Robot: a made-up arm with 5 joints. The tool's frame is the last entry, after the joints. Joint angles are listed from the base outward.
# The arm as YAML. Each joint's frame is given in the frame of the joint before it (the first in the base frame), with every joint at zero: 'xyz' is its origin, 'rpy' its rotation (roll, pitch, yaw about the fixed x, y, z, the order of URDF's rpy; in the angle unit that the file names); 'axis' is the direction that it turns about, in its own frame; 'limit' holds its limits. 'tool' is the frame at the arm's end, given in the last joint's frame.
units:
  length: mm
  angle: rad
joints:
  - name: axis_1
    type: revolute
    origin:
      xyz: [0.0, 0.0, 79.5]
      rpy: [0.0, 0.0, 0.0]
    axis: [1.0, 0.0, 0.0]
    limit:
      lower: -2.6
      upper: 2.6
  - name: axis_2
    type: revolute
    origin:
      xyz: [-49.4, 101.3, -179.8]
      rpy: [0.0, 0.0, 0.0]
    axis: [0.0, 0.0, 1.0]
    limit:
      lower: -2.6
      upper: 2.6
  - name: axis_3
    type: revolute
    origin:
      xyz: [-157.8, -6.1, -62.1]
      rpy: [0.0, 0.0, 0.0]
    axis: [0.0, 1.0, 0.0]
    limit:
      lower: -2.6
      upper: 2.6
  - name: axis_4
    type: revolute
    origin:
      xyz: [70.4, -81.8, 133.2]
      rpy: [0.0, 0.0, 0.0]
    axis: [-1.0, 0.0, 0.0]
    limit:
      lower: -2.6
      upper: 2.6
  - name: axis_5
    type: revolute
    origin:
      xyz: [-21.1, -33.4, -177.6]
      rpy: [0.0, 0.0, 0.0]
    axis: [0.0, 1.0, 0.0]
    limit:
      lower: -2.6
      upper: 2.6
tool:
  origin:
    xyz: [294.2, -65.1, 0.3]
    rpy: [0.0, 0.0, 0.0]
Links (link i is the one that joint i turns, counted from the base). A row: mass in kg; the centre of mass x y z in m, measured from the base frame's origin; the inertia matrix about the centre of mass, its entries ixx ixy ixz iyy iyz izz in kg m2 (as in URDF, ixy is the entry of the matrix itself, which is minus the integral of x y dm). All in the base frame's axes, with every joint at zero. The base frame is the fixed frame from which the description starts. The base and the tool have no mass.
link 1: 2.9; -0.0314 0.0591 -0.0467; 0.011 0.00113 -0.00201 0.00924 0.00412 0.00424
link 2: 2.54; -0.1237 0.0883 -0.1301; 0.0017 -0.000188 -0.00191 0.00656 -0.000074 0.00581
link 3: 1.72; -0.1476 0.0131 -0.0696; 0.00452 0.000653 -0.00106 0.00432 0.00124 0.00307
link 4: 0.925; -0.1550 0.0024 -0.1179; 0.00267 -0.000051 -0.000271 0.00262 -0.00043 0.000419
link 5: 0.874; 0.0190 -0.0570 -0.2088; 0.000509 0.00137 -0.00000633 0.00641 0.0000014 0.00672
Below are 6 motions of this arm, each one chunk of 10 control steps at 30 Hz.
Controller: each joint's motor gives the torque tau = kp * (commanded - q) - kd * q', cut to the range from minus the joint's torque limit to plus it. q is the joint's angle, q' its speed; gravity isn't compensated. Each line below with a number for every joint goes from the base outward.
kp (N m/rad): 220 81 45 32 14
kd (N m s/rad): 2.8 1.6 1 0.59 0.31
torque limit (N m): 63 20 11 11 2.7
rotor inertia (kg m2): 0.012 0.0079 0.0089 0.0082 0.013
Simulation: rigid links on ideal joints. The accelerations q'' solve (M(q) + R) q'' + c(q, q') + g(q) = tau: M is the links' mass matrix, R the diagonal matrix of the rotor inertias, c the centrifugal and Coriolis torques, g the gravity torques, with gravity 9.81 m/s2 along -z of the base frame. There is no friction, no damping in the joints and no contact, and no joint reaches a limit. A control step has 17 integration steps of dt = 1/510 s. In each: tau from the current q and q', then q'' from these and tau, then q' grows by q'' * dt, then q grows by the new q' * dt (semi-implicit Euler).
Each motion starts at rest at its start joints. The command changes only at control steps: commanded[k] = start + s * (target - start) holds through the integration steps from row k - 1 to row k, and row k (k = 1, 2, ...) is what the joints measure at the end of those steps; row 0 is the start. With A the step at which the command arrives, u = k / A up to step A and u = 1 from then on. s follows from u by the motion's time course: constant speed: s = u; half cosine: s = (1 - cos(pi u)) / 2; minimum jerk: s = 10 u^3 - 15 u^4 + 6 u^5; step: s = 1 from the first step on.
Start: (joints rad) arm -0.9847 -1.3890 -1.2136 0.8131 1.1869
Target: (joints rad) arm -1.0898 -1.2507 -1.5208 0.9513 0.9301
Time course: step
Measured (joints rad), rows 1 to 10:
1: -0.9946 -1.3608 -1.3562 0.8258 1.2067
2: -1.0249 -1.3211 -1.5541 0.8776 1.1675
3: -1.0751 -1.2986 -1.6333 0.9696 1.0266
4: -1.1219 -1.2918 -1.6420 1.0698 0.8763
5: -1.1411 -1.3006 -1.6556 1.1298 0.7867
6: -1.1299 -1.3272 -1.6773 1.1362 0.7743
7: -1.1004 -1.3652 -1.6793 1.1151 0.8202
8: -1.0653 -1.4009 -1.6529 1.0912 0.8843
9: -1.0343 -1.4216 -1.6161 1.0734 0.9316
10: -1.0156 -1.4215 -1.5889 1.0638 0.9485

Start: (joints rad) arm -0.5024 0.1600 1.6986 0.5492 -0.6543
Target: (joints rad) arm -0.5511 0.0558 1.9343 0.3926 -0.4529
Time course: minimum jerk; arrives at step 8
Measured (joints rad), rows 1 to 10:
1: -0.4955 0.1606 1.7130 0.5542 -0.6550
2: -0.4820 0.1532 1.7386 0.5554 -0.6523
3: -0.4713 0.1320 1.7674 0.5362 -0.6454
4: -0.4706 0.0987 1.8057 0.4956 -0.6325
5: -0.4813 0.0607 1.8580 0.4458 -0.6037
6: -0.4990 0.0271 1.9183 0.4017 -0.5467
7: -0.5162 0.0052 1.9727 0.3729 -0.4619
8: -0.5271 -0.0042 2.0084 0.3595 -0.3698
9: -0.5307 -0.0048 2.0220 0.3550 -0.3025
10: -0.5290 -0.0019 2.0182 0.3554 -0.2839

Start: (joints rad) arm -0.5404 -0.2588 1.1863 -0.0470 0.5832
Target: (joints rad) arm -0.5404 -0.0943 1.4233 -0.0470 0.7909
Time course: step
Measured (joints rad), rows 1 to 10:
1: -0.5153 -0.1535 1.2818 -0.0919 0.5594
2: -0.5037 -0.0948 1.4002 -0.1183 0.5612
3: -0.5140 -0.1217 1.4552 -0.0939 0.6490
4: -0.5230 -0.1421 1.4789 -0.0777 0.7754
5: -0.5238 -0.1402 1.4950 -0.0840 0.8751
6: -0.5208 -0.1381 1.5039 -0.0946 0.9175
7: -0.5165 -0.1426 1.5019 -0.1026 0.9032
8: -0.5119 -0.1486 1.4878 -0.1109 0.8505
9: -0.5079 -0.1518 1.4641 -0.1207 0.7833
10: -0.5056 -0.1507 1.4377 -0.1289 0.7218

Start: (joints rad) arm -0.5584 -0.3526 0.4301 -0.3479 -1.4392
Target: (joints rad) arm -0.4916 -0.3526 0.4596 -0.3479 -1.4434
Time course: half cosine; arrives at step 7
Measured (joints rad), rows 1 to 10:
1: -0.5561 -0.3680 0.4523 -0.3501 -1.4369
2: -0.5424 -0.3801 0.4850 -0.3623 -1.4307
3: -0.5204 -0.3831 0.5058 -0.3746 -1.4144
4: -0.4983 -0.3858 0.5144 -0.3794 -1.3902
5: -0.4813 -0.3888 0.5179 -0.3796 -1.3691
6: -0.4716 -0.3899 0.5212 -0.3795 -1.3591
7: -0.4701 -0.3893 0.5243 -0.3797 -1.3604
8: -0.4749 -0.3871 0.5252 -0.3784 -1.3693
9: -0.4818 -0.3827 0.5236 -0.3743 -1.3822
10: -0.4869 -0.3779 0.5208 -0.3683 -1.3948

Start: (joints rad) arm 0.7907 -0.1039 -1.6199 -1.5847 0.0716
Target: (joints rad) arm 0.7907 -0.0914 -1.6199 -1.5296 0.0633
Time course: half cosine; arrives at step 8
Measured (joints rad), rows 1 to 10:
1: 0.7715 -0.1019 -1.6283 -1.5756 0.0615
2: 0.7363 -0.0850 -1.6500 -1.5550 0.0477
3: 0.7101 -0.0460 -1.6759 -1.5400 0.0395
4: 0.7014 0.0050 -1.6951 -1.5434 0.0294
5: 0.7042 0.0485 -1.7051 -1.5571 0.0077
6: 0.7095 0.0697 -1.7095 -1.5624 -0.0258
7: 0.7133 0.0661 -1.7094 -1.5500 -0.0608
8: 0.7170 0.0451 -1.7022 -1.5276 -0.0842
9: 0.7229 0.0175 -1.6884 -1.5090 -0.0867
10: 0.7305 -0.0081 -1.6729 -1.5008 -0.0674

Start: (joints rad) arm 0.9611 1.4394 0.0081 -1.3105 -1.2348
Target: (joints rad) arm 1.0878 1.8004 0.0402 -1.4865 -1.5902
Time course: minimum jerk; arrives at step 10
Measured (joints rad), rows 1 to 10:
1: 0.9393 1.4374 0.0117 -1.3040 -1.2366
2: 0.9035 1.4405 0.0075 -1.3011 -1.2579
3: 0.8906 1.4610 -0.0138 -1.3165 -1.3182
4: 0.9132 1.5035 -0.0399 -1.3483 -1.4165
5: 0.9564 1.5649 -0.0477 -1.3867 -1.5316
6: 0.9967 1.6381 -0.0291 -1.4242 -1.6346
7: 1.0224 1.7098 -0.0004 -1.4534 -1.7024
8: 1.0349 1.7620 0.0192 -1.4684 -1.7243
9: 1.0386 1.7847 0.0242 -1.4718 -1.7073
10: 1.0362 1.7827 0.0195 -1.4717 -1.6707

